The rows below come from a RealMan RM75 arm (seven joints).
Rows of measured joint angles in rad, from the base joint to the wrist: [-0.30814, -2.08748, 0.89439, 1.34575, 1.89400, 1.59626, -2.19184]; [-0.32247, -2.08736, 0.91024, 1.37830, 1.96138, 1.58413, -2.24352]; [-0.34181, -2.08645, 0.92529, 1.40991, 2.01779, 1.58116, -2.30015]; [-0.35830, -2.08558, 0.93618, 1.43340, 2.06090, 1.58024, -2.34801]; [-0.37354, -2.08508, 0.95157, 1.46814, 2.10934, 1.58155, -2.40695]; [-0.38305, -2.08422, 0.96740, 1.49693, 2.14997, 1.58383, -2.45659]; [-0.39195, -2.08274, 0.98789, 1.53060, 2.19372, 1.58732, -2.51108]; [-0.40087, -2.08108, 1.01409, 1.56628, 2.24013, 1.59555, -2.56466]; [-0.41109, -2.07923, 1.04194, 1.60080, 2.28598, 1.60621, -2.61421]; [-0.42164, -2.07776, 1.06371, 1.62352, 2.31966, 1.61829, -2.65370]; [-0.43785, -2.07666, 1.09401, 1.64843, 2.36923, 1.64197, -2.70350]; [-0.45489, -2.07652, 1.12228, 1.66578, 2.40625, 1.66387, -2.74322]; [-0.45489, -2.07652, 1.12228, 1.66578, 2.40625, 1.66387, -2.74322]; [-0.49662, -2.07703, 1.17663, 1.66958, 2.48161, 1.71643, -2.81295]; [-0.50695, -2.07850, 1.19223, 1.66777, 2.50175, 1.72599, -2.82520]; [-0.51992, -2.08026, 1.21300, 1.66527, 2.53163, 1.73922, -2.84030]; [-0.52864, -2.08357, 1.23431, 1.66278, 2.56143, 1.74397, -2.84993]
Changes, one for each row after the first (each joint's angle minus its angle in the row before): [-0.01433, 0.00012, 0.01585, 0.03255, 0.06738, -0.01213, -0.05168]; [-0.01934, 0.00091, 0.01505, 0.03161, 0.05641, -0.00297, -0.05663]; [-0.01649, 0.00087, 0.01089, 0.02349, 0.04311, -0.00092, -0.04786]; [-0.01524, 0.00050, 0.01539, 0.03474, 0.04844, 0.00131, -0.05894]; [-0.00951, 0.00086, 0.01583, 0.02879, 0.04063, 0.00228, -0.04964]; [-0.00890, 0.00148, 0.02049, 0.03367, 0.04375, 0.00349, -0.05449]; [-0.00892, 0.00166, 0.02620, 0.03568, 0.04641, 0.00823, -0.05358]; [-0.01022, 0.00185, 0.02785, 0.03452, 0.04585, 0.01066, -0.04955]; [-0.01055, 0.00147, 0.02177, 0.02272, 0.03368, 0.01208, -0.03949]; [-0.01621, 0.00110, 0.03030, 0.02491, 0.04957, 0.02368, -0.04980]; [-0.01704, 0.00014, 0.02827, 0.01735, 0.03702, 0.02190, -0.03972]; [0.00000, 0.00000, 0.00000, 0.00000, 0.00000, 0.00000, 0.00000]; [-0.04173, -0.00051, 0.05435, 0.00380, 0.07536, 0.05256, -0.06973]; [-0.01033, -0.00147, 0.01560, -0.00181, 0.02014, 0.00956, -0.01225]; [-0.01297, -0.00176, 0.02077, -0.00250, 0.02988, 0.01323, -0.01510]; [-0.00872, -0.00331, 0.02131, -0.00249, 0.02980, 0.00475, -0.00963]
